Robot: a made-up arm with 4 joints.
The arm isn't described. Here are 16 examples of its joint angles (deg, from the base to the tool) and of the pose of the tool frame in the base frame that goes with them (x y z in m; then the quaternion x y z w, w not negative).
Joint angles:
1: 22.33 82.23 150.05 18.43
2: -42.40 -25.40 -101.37 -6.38
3: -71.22 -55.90 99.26 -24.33
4: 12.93 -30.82 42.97 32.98
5: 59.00 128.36 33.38 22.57
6: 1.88 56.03 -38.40 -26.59
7: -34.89 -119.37 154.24 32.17
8: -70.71 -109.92 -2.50 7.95
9: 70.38 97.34 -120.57 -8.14
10: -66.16 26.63 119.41 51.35
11: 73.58 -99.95 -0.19 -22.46
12: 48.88 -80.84 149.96 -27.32
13: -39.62 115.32 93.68 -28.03
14: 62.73 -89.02 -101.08 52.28
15: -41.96 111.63 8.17 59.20
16: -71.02 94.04 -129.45 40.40
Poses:
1: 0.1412 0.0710 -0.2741 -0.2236 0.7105 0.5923 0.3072
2: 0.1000 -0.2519 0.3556 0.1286 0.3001 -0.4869 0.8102
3: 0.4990 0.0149 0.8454 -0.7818 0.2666 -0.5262 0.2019
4: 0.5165 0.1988 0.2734 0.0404 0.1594 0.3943 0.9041
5: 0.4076 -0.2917 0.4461 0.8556 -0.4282 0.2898 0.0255
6: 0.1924 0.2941 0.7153 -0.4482 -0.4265 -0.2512 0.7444
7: 0.2313 -0.3006 0.5049 -0.4214 0.8522 -0.3006 0.0761
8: 0.3215 0.5632 0.4070 0.8116 0.3618 0.4498 0.0897
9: -0.0204 0.1634 -0.0640 0.6318 0.6915 0.2007 0.2870
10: -0.0905 0.6887 0.4179 -0.2965 -0.2912 0.8858 0.2064
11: 0.1575 -0.5291 0.5868 0.3847 -0.2914 -0.3239 0.8138
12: 0.1210 0.0276 1.0408 0.4249 -0.3606 0.7884 0.2605
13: 0.4343 0.7757 0.0645 -0.3592 0.1266 0.5998 0.7037
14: -0.2009 0.1242 0.3309 0.4259 0.5306 -0.6236 0.3850
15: 0.3253 0.0690 0.4187 -0.6894 0.1498 -0.2275 0.6713
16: -0.1826 0.2266 0.0802 0.2511 -0.1082 -0.7622 0.5867
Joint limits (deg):
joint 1: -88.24..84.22
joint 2: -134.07..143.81
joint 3: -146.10..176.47
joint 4: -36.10..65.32
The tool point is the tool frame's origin. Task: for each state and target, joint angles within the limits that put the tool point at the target. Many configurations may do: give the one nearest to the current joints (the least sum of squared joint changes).
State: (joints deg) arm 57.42 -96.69 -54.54 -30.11
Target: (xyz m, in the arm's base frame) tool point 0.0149 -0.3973 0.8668
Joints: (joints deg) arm 83.93 -72.99 -3.95 -36.10
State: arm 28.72 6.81 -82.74 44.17
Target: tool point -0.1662 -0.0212 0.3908
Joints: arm 48.52 -12.35 -86.39 36.26
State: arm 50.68 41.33 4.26 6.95
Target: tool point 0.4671 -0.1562 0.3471
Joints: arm 41.66 39.16 22.44 24.22
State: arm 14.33 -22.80 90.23 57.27
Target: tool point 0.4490 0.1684 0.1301
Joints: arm 29.66 -34.74 73.53 63.22
